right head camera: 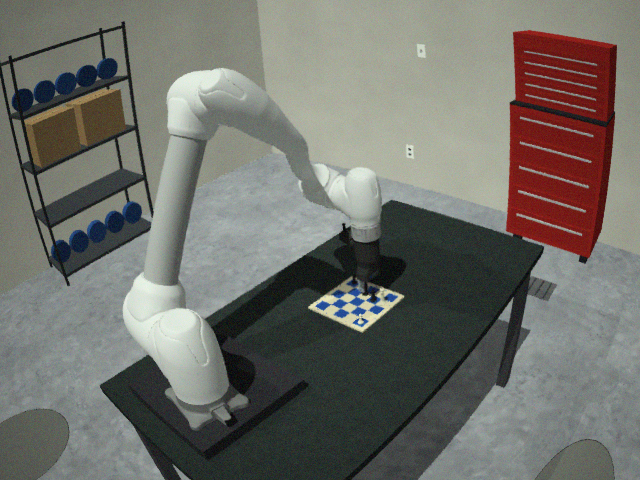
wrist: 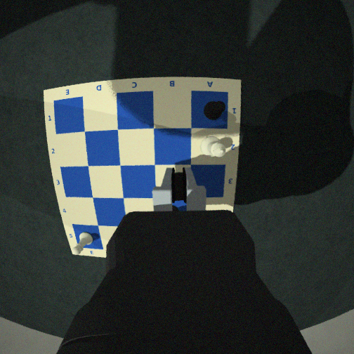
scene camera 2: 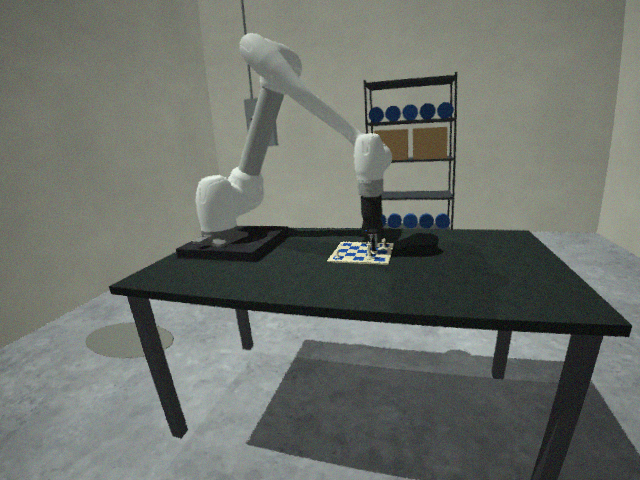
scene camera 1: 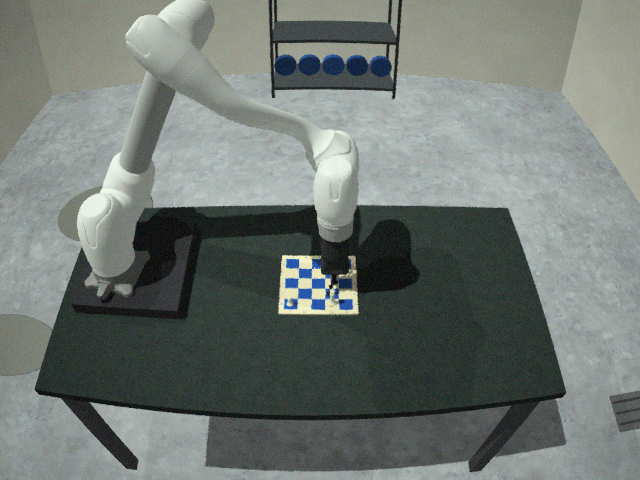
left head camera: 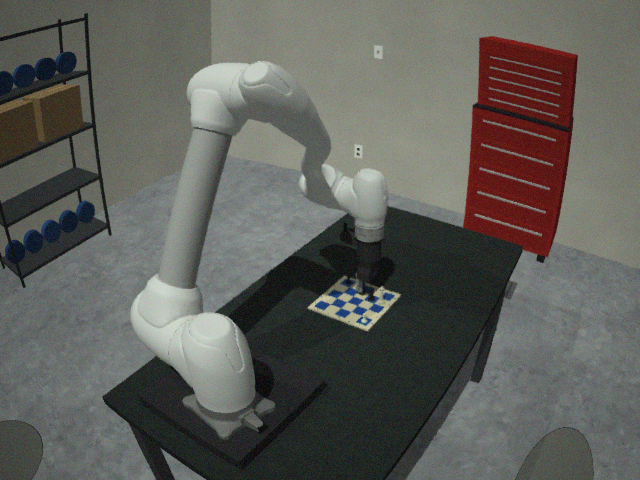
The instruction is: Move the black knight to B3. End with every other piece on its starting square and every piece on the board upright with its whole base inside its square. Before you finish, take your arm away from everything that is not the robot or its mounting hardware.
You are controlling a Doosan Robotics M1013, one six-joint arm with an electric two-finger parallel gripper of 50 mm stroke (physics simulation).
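Seen in the pictures: gripper, fingertip midpoint: [right head camera: 363, 290] [scene camera 2: 373, 247] [scene camera 1: 334, 277] [left head camera: 360, 289]; arm's base, link origin: [right head camera: 206, 399] [scene camera 2: 221, 239] [scene camera 1: 117, 271] [left head camera: 228, 406].
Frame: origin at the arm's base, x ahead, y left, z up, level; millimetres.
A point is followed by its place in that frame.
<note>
My gripper [wrist: 178, 177] [scene camera 2: 372, 236] {x 658, y 119, z -19 mm} is shut on the black knight [right head camera: 365, 290] {x 656, y 107, z -13 mm} [scene camera 1: 333, 282] {x 659, y 105, z -23 mm}, held upright low over B3; whether its base touches the board [scene camera 1: 305, 283] {x 580, y 97, z -34 mm} [wrist: 102, 177] is hidden. A black piece [left head camera: 371, 297] {x 652, y 68, z -23 mm} [right head camera: 373, 297] {x 654, y 67, z -20 mm} stands on B4, just beside the knight. A white piece [scene camera 1: 333, 298] {x 669, y 34, z -7 mm} [scene camera 2: 369, 251] {x 668, y 34, z -6 mm} stands on B5. Another black piece [wrist: 214, 109] [left head camera: 348, 280] {x 679, y 188, z -23 mm} stands on A1, and a white piece [wrist: 212, 146] [scene camera 2: 383, 244] {x 687, y 151, z -16 mm} on A2. A white pawn [wrist: 85, 239] [scene camera 1: 291, 302] {x 556, y 13, z -23 mm} stands on E5. B4 and B5 are hidden in the wrist view.
The board lies on the dark table [scene camera 1: 268, 361] {x 532, y -181, z -41 mm}. The arm's base is on a dark mounting plate [scene camera 1: 165, 302] {x 206, y -78, z -2 mm} at the table's left end in scene camera 1. A shelf rack [scene camera 2: 454, 175] and a red tool cabinet [left head camera: 516, 155] stand away from the table.
</note>
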